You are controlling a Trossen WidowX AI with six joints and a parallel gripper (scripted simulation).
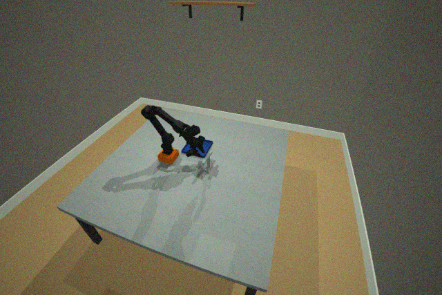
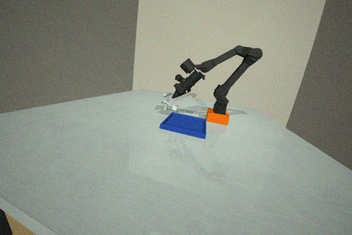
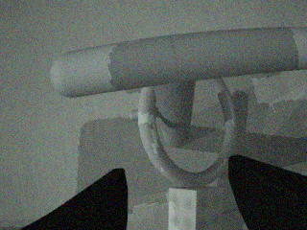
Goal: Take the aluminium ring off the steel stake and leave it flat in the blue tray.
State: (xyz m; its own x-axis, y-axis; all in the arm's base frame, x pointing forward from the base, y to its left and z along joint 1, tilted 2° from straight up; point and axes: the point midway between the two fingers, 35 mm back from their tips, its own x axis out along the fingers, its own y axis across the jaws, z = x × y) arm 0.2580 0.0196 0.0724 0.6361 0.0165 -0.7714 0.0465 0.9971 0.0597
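My gripper tip is 60 mm above the aluminium ring, 30 mm short of it and 20 mm to the left of it. Also, from my gripper tip: blue tray 150 mm to the left, 120 mm behind, 80 mm below.
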